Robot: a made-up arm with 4 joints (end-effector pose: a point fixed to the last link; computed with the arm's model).
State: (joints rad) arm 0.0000 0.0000 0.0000 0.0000
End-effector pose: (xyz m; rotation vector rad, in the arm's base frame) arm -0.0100 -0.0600 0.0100 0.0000 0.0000 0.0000
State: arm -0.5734 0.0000 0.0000 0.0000
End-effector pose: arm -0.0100 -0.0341 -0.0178 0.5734 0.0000 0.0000
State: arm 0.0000 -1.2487 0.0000 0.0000
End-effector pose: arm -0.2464 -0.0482 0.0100 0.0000 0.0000 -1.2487
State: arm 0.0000 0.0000 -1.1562 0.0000
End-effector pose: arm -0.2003 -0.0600 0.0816 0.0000 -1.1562 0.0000
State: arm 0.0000 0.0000 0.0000 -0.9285
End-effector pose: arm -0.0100 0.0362 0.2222 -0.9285 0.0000 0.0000
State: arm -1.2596 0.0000 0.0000 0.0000
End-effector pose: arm -0.0100 0.0102 -0.0263 1.2596 0.0000 0.0000
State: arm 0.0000 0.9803 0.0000 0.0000
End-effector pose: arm 0.0825 0.1067 0.0100 0.0000 0.0000 0.9803
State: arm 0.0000 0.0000 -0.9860 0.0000
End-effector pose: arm -0.1689 -0.0600 0.0858 0.0000 -0.9860 0.0000
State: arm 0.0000 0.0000 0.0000 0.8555
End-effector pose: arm -0.0100 0.0370 -0.1828 0.8555 0.0000 0.0000
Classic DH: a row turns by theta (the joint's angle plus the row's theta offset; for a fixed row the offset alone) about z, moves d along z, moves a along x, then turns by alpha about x. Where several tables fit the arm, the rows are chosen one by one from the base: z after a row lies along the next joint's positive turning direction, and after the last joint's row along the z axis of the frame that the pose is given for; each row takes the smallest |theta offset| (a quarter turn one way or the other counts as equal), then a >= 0, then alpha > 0; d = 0 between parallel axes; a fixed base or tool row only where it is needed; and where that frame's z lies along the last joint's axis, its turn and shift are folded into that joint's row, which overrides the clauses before.
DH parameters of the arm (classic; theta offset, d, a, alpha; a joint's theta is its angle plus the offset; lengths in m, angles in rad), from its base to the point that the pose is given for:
base (fixed): -1.5708 0.04 0 1.5708
joint 1: 0 0.12 -0.11 -1.5708
joint 2: -1.5708 -0.14 0.04 1.5708
joint 3: 1.5708 0.09 0.12 -1.5708
joint 4: 1.5708 0.15 0.26 1.5708
tool (fixed): 1.5708 -0.01 0 0

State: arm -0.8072 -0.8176 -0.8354 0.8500
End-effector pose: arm -0.0910 0.0403 -0.0390 1.1404 -0.8510 -0.7958
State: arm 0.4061 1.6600 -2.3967 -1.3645
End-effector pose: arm -0.1110 -0.3930 -0.1308 0.5484 -1.5257 -0.1154
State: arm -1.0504 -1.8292 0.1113 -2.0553
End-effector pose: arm 0.0376 -0.2123 0.0634 -0.6017 1.8697 0.0466
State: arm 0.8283 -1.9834 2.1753 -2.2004
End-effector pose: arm 0.0346 -0.4178 -0.1768 -0.4626 1.3555 0.0134
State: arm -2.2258 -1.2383 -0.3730 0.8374
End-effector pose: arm -0.1504 0.1490 0.1081 2.2995 0.7192 -1.5464
